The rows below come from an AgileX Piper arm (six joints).
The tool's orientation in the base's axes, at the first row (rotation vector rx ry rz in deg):
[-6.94, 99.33, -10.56]
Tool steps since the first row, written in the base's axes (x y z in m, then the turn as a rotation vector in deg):
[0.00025, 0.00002, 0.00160, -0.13, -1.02, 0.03]
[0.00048, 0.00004, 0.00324, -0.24, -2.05, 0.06]
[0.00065, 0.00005, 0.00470, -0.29, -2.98, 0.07]
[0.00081, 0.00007, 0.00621, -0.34, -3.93, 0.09]
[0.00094, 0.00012, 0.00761, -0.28, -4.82, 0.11]
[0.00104, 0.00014, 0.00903, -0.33, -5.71, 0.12]
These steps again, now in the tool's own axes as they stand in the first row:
[-0.00159, -0.00028, -0.00002, 0.18, -1.01, -0.08]
[-0.00323, -0.00057, -0.00006, 0.36, -2.03, -0.13]
[-0.00467, -0.00083, -0.00013, 0.53, -2.94, -0.13]
[-0.00616, -0.00110, -0.00022, 0.70, -3.88, -0.13]
[-0.00755, -0.00132, -0.00032, 0.83, -4.76, -0.03]
[-0.00894, -0.00157, -0.00045, 0.99, -5.63, -0.03]

